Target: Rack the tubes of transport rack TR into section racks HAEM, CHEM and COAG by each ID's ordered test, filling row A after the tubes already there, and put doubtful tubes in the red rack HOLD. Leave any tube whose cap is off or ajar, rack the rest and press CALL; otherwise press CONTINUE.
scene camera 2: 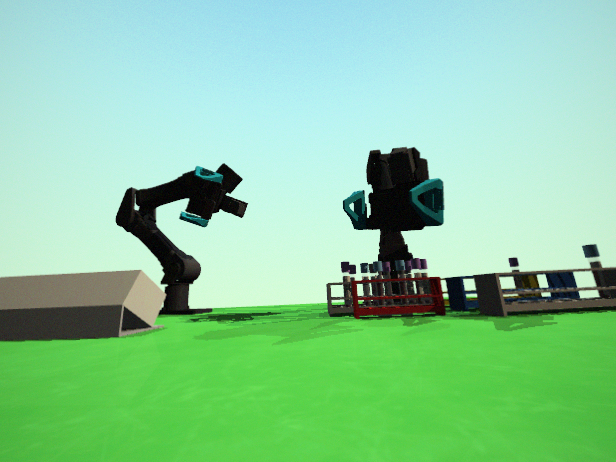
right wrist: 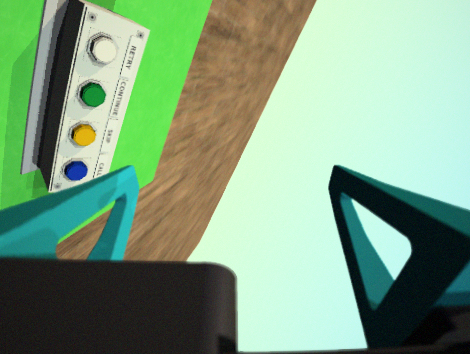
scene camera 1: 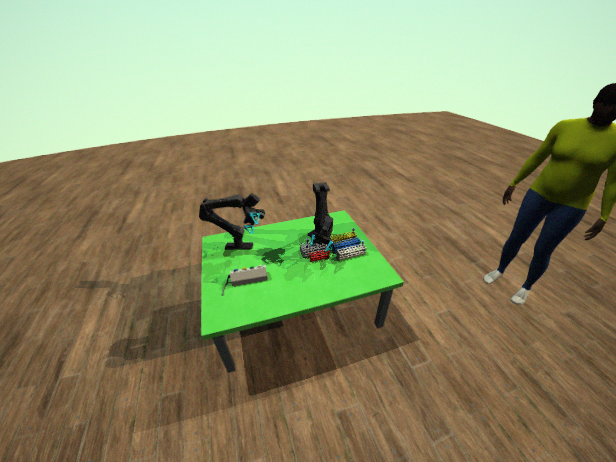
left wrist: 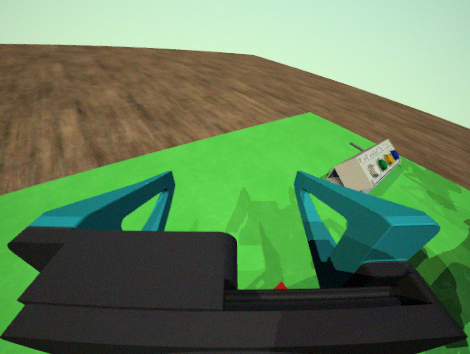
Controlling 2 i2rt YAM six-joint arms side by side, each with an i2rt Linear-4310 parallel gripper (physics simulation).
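Places are measured from the left arm's base along level axes (x up, y left, z back), in metres.
Pixels of known places: left gripper, fingertip midpoint: [scene camera 2: 373, 201] [scene camera 1: 317, 249] [left wrist: 234, 177]; right gripper, fingertip midpoint: [scene camera 2: 191, 197] [right wrist: 233, 176] [scene camera 1: 254, 229]; left arm's base, link origin: [scene camera 1: 319, 231]; right arm's base, link origin: [scene camera 2: 175, 313] [scene camera 1: 239, 246].
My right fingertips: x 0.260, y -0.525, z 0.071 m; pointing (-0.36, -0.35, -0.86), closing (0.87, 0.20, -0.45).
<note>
For each thing: its middle in the pictures, then the offset to it from my right fingertips. Level surfaces: height alone.
- whitish, body centre: [scene camera 2: 553, 290] [scene camera 1: 351, 252] dy +0.463, dx -0.231, dz -0.424 m
- green CONTINUE, body centre: [right wrist: 94, 96] dy -0.114, dx -0.190, dz -0.080 m
- blue CALL, body centre: [right wrist: 77, 172] dy -0.198, dx -0.190, dz -0.026 m
- button box, body centre: [right wrist: 87, 105] [scene camera 2: 76, 303] [left wrist: 370, 164] [scene camera 1: 248, 273] dy -0.148, dx -0.218, dz -0.088 m
- green table, surface height: dx -0.260 m
- White RETRY, body centre: [right wrist: 105, 51] dy -0.072, dx -0.190, dz -0.107 m
- yellow SKIP, body centre: [right wrist: 85, 136] dy -0.156, dx -0.190, dz -0.053 m
My left gripper [scene camera 1: 321, 243] [scene camera 2: 393, 207] [left wrist: 234, 177] is open and empty above the racks. The red rack HOLD [scene camera 1: 319, 256] [scene camera 2: 400, 311] stands in front of a grey rack [scene camera 1: 306, 250] [scene camera 2: 330, 300]. Tubes with purple and blue-grey caps show there; cap seating is too small to tell. To the right are yellow [scene camera 1: 345, 236], blue [scene camera 1: 346, 244] [scene camera 2: 456, 294] and whitish [scene camera 1: 351, 252] [scene camera 2: 490, 294] racks; labels are unreadable. My right gripper [scene camera 1: 252, 223] [scene camera 2: 201, 197] [right wrist: 233, 176] is open and empty, high at the left. The right wrist view shows green CONTINUE [right wrist: 92, 94] and blue CALL [right wrist: 76, 171].
The button box [scene camera 1: 248, 276] [scene camera 2: 65, 300] [left wrist: 350, 175] stands at the left front of the green table [scene camera 1: 300, 300], with a cable at its left end. White RETRY [right wrist: 102, 48] and yellow SKIP [right wrist: 84, 135] are also on it. A person [scene camera 1: 565, 160] stands beyond the table's right side.
</note>
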